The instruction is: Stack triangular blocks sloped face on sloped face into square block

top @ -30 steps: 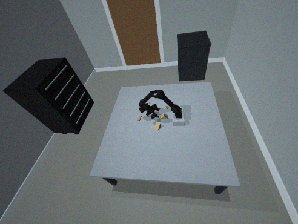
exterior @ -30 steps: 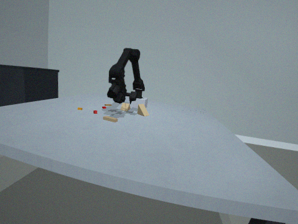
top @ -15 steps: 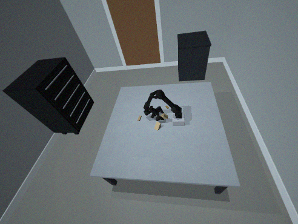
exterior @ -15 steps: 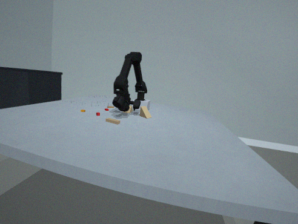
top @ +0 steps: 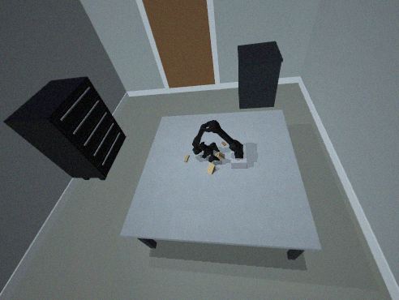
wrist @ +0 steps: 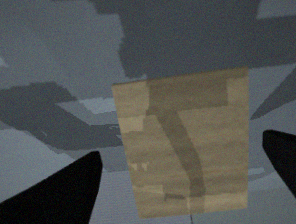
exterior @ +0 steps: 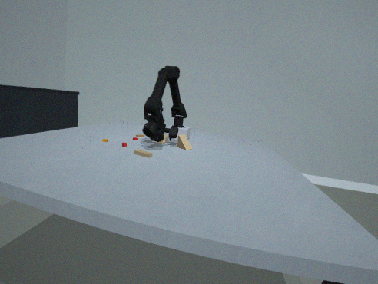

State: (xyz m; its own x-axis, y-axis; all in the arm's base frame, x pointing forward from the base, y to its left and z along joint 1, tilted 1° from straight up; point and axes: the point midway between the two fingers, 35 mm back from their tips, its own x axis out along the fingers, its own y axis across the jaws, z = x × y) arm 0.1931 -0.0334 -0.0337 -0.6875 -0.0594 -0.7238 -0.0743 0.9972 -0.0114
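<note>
My gripper tip is 1 cm below the triangular block. From my gripper tip the other things lie so: small red block (23 cm ahead, 11 cm to the right, 1 cm below); orange block (21 cm ahead, 23 cm to the right, 1 cm below); flat tan block (29 cm ahead, 3 cm to the left, 1 cm below).
</note>
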